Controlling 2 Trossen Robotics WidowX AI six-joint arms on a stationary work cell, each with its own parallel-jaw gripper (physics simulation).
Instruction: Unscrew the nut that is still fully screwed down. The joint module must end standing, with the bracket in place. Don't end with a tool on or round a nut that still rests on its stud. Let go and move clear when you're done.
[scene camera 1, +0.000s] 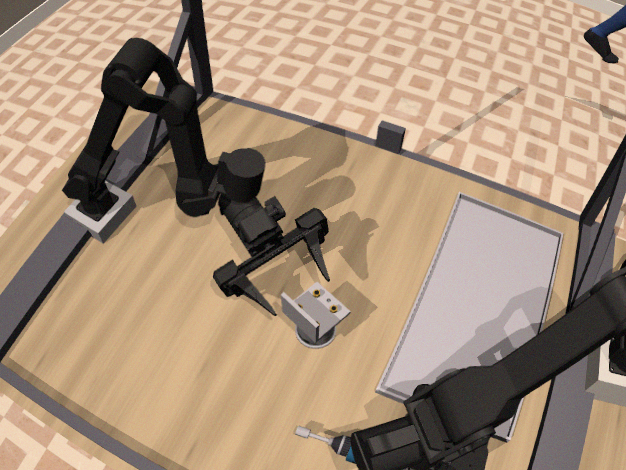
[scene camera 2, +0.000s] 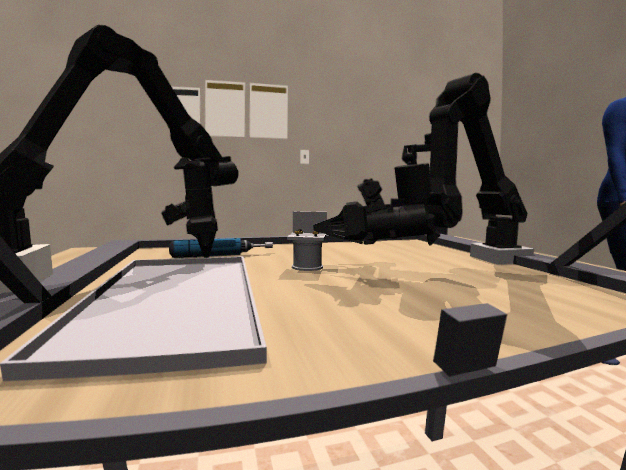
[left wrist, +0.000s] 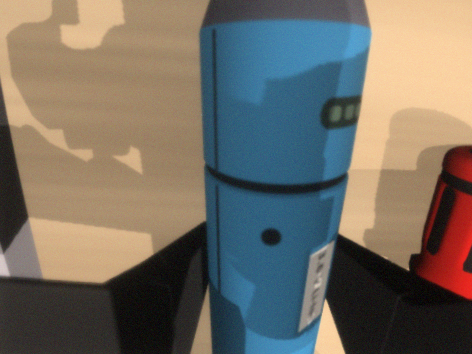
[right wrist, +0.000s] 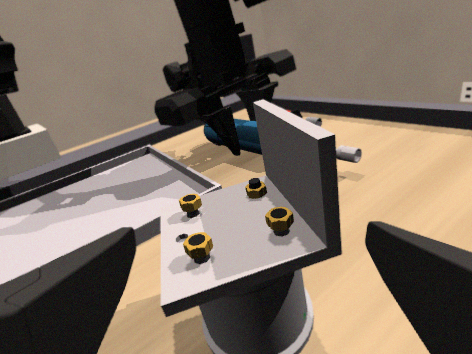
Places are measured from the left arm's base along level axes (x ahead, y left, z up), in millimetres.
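Pixels of known places: left gripper, fingertip midpoint: (scene camera 2: 206, 255) (left wrist: 264, 234) (right wrist: 249, 147); right gripper, fingertip midpoint: (scene camera 1: 302, 298) (scene camera 2: 320, 230) (right wrist: 251, 235); left arm's base, link origin: (right wrist: 6, 137); right arm's base, link origin: (scene camera 1: 97, 203) (scene camera 2: 501, 245).
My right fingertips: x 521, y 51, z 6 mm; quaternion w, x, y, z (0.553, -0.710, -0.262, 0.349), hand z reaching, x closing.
Note:
For each thing: its top centre in the pictures, then the offset to it from my right fingertips.
- grey joint module, top centre: (right wrist: 229, 207) (scene camera 2: 307, 230) dz -1, dx -24, dy +9 mm
- gold nut, top centre: (right wrist: 255, 185) dz -4, dx -32, dy +32 mm
- blue screwdriver, top centre: (right wrist: 262, 123) (scene camera 1: 380, 452) (scene camera 2: 222, 238) dz -34, dx -174, dy +180 mm
- red tool, top centre: (right wrist: 289, 110) dz -46, dx -199, dy +259 mm
- shallow grey tray, top centre: (scene camera 2: 173, 286) (scene camera 1: 485, 302) dz -59, dx -275, dy -116 mm
- dark block, top centre: (scene camera 2: 472, 309) (scene camera 1: 391, 127) dz -18, dx -34, dy -416 mm
The grey joint module (scene camera 1: 316, 339) (scene camera 2: 307, 255) (right wrist: 250, 300) stands upright with the L-shaped bracket (scene camera 1: 301, 314) (scene camera 2: 309, 221) (right wrist: 297, 160) on top. In the right wrist view, one gold nut (right wrist: 255, 190) sits low, its black stud poking above it, near the bracket's upright wall. Three other nuts (right wrist: 190, 202) (right wrist: 198, 244) (right wrist: 279, 218) sit raised on their studs. My left gripper (scene camera 2: 206, 252) (left wrist: 264, 234) is shut on the blue screwdriver (scene camera 1: 350, 454) (scene camera 2: 222, 246) (left wrist: 280, 140), which lies on the table. My right gripper (scene camera 1: 301, 297) (right wrist: 251, 235) is open and empty, its fingertips close to the bracket.
A red tool (left wrist: 452, 225) (right wrist: 295, 114) lies beside the blue screwdriver. A shallow grey tray (scene camera 1: 415, 298) (scene camera 2: 255, 308) (right wrist: 185, 167) lies between the module and the left arm's base. A dark block (scene camera 1: 390, 136) (scene camera 2: 470, 338) stands on the table's edge frame.

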